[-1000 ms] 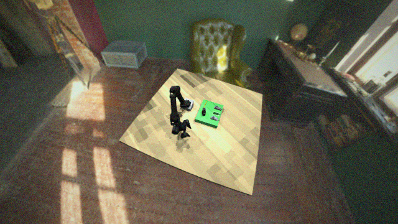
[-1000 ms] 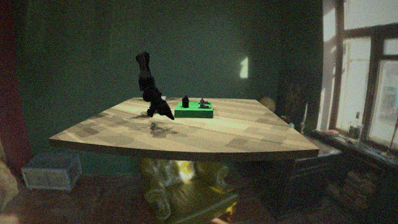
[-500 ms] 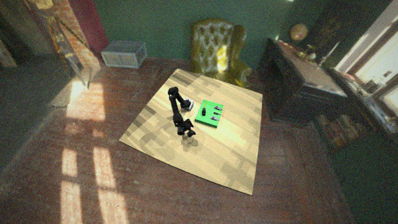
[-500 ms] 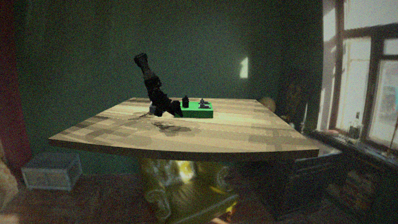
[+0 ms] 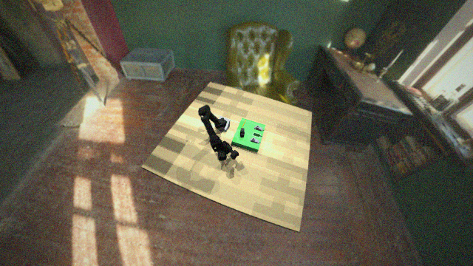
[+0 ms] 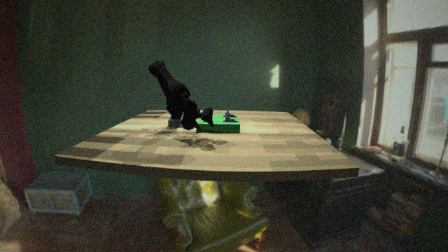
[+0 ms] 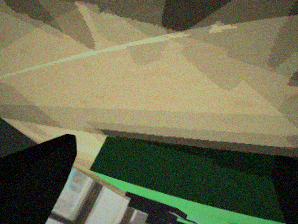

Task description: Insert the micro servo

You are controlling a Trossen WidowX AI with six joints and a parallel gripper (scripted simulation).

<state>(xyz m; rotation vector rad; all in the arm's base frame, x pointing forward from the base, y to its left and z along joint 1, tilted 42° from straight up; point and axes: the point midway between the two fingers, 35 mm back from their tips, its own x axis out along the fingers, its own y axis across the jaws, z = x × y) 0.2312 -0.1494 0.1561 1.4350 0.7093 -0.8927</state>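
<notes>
Now: the green robot deck 24 cm to the left of my gripper tip, 3 cm below it and 3 cm behind it.
</notes>
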